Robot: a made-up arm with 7 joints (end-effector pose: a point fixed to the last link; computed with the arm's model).
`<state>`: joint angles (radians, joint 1 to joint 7).
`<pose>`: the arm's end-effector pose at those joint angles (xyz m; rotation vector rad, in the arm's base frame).
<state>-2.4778 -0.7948 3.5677 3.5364 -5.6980 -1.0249 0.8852</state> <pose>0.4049 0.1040 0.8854 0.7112 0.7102 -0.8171</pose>
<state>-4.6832 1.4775 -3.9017 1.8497 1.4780 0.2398 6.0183</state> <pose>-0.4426 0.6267 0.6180 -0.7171 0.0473 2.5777</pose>
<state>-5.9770 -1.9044 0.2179 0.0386 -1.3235 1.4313 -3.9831</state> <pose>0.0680 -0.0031 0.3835 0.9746 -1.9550 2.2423</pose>
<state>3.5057 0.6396 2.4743 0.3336 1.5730 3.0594 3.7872</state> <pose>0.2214 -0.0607 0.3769 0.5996 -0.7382 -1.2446</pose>
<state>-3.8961 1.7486 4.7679 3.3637 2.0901 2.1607 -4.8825</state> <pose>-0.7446 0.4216 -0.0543 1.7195 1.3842 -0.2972</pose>
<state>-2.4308 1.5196 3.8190 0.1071 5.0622 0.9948 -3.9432</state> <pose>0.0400 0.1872 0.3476 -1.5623 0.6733 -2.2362</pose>
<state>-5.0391 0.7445 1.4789 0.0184 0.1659 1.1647 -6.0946</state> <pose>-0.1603 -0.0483 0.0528 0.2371 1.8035 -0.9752</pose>
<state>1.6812 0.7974 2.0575 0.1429 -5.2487 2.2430 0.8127</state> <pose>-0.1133 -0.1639 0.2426 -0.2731 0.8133 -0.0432</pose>
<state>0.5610 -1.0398 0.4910 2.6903 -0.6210 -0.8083 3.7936</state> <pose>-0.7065 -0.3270 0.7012 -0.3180 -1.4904 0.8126</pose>
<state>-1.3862 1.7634 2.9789 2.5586 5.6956 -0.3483 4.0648</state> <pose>0.1698 -0.9625 0.1910 1.0464 -1.2567 1.4679</pose>
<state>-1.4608 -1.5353 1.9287 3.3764 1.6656 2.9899 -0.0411</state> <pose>-0.2495 0.7712 0.1828 0.8010 1.8519 -1.2207</pose>
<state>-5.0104 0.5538 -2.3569 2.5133 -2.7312 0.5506 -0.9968</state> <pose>0.3072 0.2238 1.0804 -0.2685 -0.2617 -1.7016</pose>
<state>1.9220 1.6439 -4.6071 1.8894 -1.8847 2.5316 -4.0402</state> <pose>-0.6634 0.4832 0.0787 2.4519 1.0471 1.2561</pose>
